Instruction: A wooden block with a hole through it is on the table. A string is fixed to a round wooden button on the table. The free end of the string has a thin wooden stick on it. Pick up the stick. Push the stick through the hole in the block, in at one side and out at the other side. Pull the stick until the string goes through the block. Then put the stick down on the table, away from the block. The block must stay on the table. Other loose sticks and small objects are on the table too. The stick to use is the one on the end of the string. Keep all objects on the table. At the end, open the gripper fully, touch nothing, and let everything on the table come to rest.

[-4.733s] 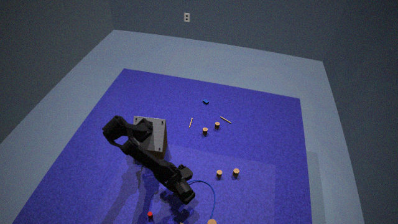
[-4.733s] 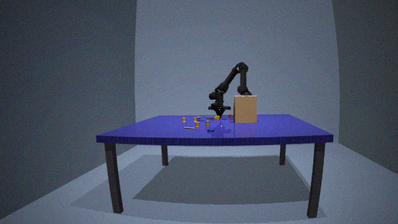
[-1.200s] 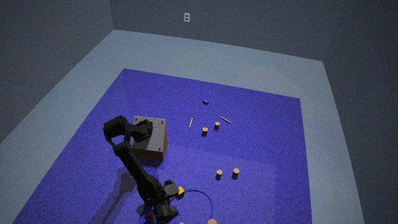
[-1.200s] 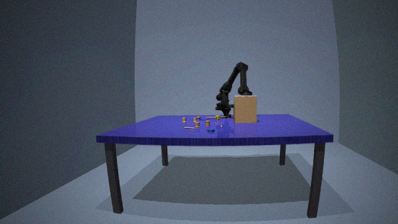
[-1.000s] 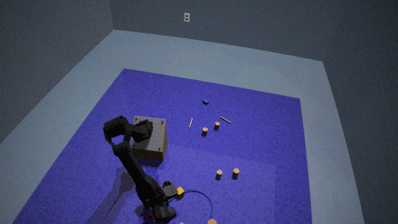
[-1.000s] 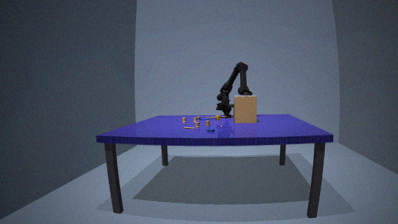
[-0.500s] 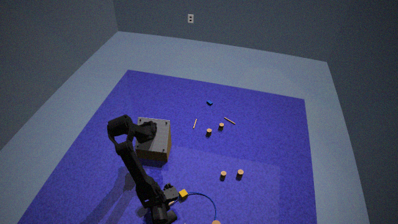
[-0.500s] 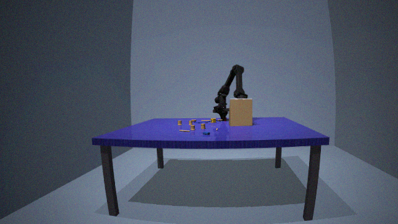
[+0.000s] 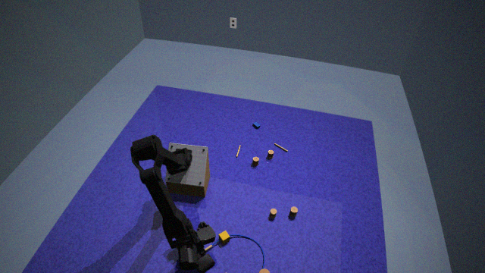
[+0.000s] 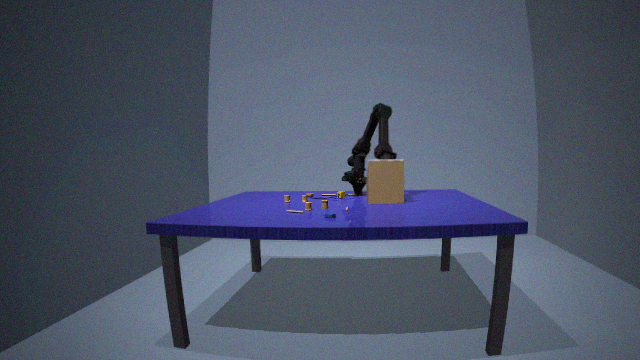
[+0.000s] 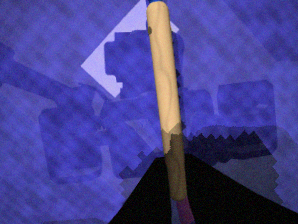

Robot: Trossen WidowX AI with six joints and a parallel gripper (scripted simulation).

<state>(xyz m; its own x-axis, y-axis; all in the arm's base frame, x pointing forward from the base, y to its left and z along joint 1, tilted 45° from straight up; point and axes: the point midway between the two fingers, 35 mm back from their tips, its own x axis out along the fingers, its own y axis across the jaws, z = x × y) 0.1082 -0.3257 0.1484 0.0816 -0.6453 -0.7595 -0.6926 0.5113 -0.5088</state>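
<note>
My gripper tip is 30 mm short of the thin wooden stick, 30 mm to the right of it and 10 mm below it. The rest, counted from my gripper tip: red object: 20 mm behind, 40 mm to the right, 10 mm above; yellow wooden block: 90 mm ahead, 80 mm to the left, 20 mm above; round wooden button: 250 mm ahead, 40 mm to the right, 10 mm above.
</note>
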